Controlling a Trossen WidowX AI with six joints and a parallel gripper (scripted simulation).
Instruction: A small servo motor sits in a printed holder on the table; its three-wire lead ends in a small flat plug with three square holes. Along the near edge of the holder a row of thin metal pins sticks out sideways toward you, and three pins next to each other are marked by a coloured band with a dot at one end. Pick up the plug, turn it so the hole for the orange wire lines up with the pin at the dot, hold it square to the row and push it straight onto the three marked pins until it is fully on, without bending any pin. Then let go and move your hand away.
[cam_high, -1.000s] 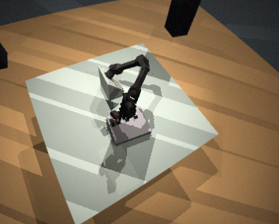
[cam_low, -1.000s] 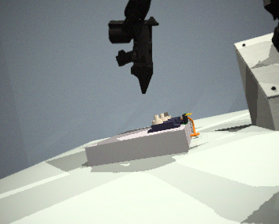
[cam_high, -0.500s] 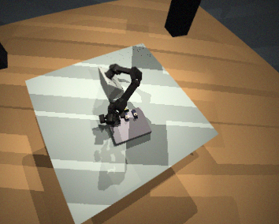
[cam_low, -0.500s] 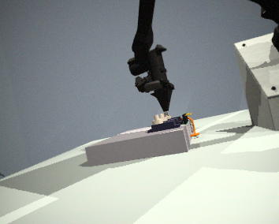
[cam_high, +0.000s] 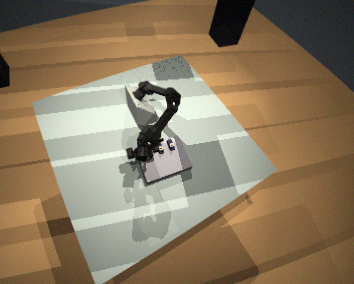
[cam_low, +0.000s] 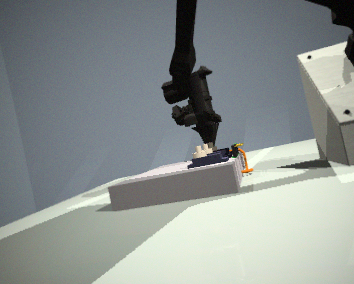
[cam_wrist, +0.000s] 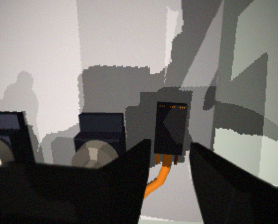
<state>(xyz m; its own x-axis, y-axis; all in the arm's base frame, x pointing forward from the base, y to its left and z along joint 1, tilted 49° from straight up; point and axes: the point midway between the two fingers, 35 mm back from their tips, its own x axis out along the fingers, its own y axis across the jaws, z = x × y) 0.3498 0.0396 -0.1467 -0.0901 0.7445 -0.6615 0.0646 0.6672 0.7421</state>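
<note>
The green band is 7 cm behind my gripper tip, 10 cm to the left of it and 1 cm above it. Round my gripper tip: printed holder (9 cm ahead, 12 cm to the left, 4 cm below).
</note>
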